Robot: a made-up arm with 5 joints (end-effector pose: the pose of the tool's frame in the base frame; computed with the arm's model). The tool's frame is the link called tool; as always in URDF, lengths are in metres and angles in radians.
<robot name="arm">
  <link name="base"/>
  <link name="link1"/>
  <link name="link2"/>
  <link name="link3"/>
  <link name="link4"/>
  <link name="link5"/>
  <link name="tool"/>
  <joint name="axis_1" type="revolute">
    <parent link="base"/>
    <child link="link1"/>
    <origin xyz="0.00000 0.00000 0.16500" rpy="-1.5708 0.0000 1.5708"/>
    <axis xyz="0 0 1"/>
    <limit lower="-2.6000" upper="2.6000" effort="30" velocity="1.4"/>
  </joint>
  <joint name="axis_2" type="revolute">
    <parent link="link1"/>
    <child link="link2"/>
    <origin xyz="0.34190 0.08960 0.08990" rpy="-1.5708 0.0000 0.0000"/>
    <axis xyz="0 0 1"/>
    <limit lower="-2.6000" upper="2.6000" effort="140" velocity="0.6"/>
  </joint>
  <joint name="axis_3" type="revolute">
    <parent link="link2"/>
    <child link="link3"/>
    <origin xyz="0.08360 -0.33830 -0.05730" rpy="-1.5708 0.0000 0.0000"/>
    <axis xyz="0 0 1"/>
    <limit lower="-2.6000" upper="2.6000" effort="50" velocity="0.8"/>
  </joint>
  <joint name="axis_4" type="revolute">
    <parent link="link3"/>
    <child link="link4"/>
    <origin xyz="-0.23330 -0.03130 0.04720" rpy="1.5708 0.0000 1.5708"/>
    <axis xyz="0 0 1"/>
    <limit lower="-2.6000" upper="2.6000" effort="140" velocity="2.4"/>
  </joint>
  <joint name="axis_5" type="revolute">
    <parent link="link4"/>
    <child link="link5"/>
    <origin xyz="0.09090 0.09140 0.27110" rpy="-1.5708 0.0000 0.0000"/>
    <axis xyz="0 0 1"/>
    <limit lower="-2.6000" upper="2.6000" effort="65" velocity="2.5"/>
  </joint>
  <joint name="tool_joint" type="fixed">
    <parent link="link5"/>
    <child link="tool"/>
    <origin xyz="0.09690 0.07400 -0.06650" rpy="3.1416 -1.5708 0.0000"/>
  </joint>
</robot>
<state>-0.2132 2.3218 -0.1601 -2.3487 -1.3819</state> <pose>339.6 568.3 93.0 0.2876 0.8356 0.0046 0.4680</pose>
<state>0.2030 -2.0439 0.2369 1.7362 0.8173</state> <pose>-19.2 132.8 12.4 0.4292 -0.5003 0.6922 0.2940</pose>
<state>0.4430 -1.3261 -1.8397 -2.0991 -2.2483</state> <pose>-171.2 -99.8 22.1 0.0308 -0.1846 0.9802 0.0646</pose>
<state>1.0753 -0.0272 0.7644 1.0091 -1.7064</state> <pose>-244.4 317.4 -238.3 0.4601 -0.7393 0.3712 0.3224</pose>
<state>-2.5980 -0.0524 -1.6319 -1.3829 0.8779</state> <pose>-475.2 -387.2 339.5 0.4560 0.5997 -0.6569 -0.0302</pose>
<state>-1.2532 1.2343 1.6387 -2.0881 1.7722</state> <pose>-99.5 276.0 768.0 0.0369 -0.0879 -0.8538 -0.5118</pose>
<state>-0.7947 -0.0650 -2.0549 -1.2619 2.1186</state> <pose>-356.0 293.3 435.4 0.7221 0.3207 0.0604 0.6100</pose>
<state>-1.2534 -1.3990 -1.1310 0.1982 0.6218</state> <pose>-258.9 -33.3 308.4 0.7729 0.2725 -0.4210 0.3889</pose>
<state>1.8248 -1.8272 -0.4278 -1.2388 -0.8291</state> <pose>-125.1 40.4 326.0 0.4272 -0.2941 -0.0880 0.8505</pose>
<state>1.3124 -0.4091 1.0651 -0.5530 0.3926</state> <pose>-392.4 4.6 0.6 0.9859 0.0987 -0.0617 0.1202</pose>
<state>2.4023 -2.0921 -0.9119 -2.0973 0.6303</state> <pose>134.8 -6.5 178.6 0.3694 0.4385 0.5463 0.6106</pose>
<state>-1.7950 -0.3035 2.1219 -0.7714 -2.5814</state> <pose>-378.6 -137.0 377.2 0.7757 0.5738 0.2432 0.1000</pose>
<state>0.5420 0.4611 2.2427 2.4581 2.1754</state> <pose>-335.3 490.1 -147.7 0.0526 -0.5099 -0.8445 0.1552</pose>
